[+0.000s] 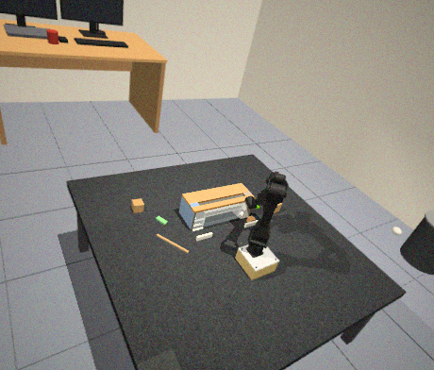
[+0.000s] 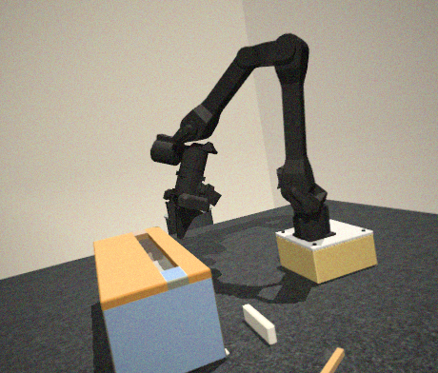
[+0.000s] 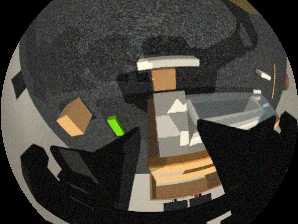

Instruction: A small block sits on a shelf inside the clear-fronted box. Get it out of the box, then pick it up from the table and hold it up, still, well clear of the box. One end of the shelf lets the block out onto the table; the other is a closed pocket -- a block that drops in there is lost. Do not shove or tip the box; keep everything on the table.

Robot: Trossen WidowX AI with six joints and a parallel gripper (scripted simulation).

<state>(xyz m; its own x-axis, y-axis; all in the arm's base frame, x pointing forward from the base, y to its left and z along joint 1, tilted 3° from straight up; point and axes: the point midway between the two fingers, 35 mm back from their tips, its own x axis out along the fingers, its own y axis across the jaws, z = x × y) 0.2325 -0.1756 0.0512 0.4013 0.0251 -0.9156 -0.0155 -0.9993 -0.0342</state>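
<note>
Right now my gripper tip is 2 cm past the tan block and 8 cm above it. Round my gripper tip: box: 7 cm ahead, 16 cm to the left, 4 cm below; wooden stick: 1 cm behind, 48 cm to the left, 10 cm below.
</note>
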